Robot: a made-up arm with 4 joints. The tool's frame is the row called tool.
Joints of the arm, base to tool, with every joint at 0 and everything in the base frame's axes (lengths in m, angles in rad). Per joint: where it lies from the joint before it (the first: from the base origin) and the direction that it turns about. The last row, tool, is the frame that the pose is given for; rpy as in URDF.
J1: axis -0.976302 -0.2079 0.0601 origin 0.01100 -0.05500 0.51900
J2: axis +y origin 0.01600 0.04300 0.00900
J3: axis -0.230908 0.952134 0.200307 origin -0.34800 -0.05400 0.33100
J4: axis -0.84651 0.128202 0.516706 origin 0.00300 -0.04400 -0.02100
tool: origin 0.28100 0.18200 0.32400 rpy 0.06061 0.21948 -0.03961
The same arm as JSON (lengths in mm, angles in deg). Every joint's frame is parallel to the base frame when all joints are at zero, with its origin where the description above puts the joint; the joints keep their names.
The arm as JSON. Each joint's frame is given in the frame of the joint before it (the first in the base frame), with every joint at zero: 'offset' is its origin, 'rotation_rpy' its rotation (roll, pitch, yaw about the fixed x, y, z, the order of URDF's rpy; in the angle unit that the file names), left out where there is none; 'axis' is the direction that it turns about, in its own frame. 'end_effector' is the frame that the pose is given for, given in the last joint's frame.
{"length_unit": "mm", "angle_unit": "deg", "chain": [{"id": "J1", "offset": [11.0, -55.0, 519.0], "axis": [-0.976302, -0.2079, 0.0601]}, {"id": "J2", "offset": [16.0, 43.0, 9.0], "axis": [0.0, 1.0, 0.0]}, {"id": "J3", "offset": [-348.0, -54.0, 331.0], "axis": [-0.230908, 0.952134, 0.200307]}, {"id": "J4", "offset": [3.0, -44.0, -21.0], "axis": [-0.84651, 0.128202, 0.516706]}], "end_effector": {"offset": [281.0, 182.0, 324.0], "rotation_rpy": [3.47, 12.58, -2.27]}}
